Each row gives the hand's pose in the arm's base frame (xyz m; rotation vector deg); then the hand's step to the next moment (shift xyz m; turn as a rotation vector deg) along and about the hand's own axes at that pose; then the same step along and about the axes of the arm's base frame.
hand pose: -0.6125 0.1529 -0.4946 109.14 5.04 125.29
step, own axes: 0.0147 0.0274 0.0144 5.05 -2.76 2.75
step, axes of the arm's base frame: 0.0085 -0.0250 0.0219 2.47 3.47 4.74
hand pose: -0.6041 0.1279 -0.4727 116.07 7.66 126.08
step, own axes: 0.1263 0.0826 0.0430 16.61 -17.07 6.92
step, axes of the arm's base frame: 0.0289 -0.0616 0.1414 6.41 19.37 14.10
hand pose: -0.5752 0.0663 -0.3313 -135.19 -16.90 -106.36
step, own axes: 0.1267 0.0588 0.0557 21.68 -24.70 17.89
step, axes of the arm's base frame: 0.0949 -0.0355 0.1111 16.19 29.57 16.24
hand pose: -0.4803 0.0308 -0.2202 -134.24 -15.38 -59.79
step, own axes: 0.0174 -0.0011 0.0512 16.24 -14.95 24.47
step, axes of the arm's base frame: 0.0433 0.0290 -0.0146 20.42 25.44 4.71
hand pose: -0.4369 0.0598 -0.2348 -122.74 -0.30 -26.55
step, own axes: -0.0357 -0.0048 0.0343 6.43 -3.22 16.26
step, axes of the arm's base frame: -0.0229 0.0361 -0.0255 10.69 13.73 -3.64
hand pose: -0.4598 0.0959 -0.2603 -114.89 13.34 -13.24
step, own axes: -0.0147 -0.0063 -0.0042 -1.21 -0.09 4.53
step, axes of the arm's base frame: -0.0149 0.0029 0.0066 0.04 4.28 -1.92
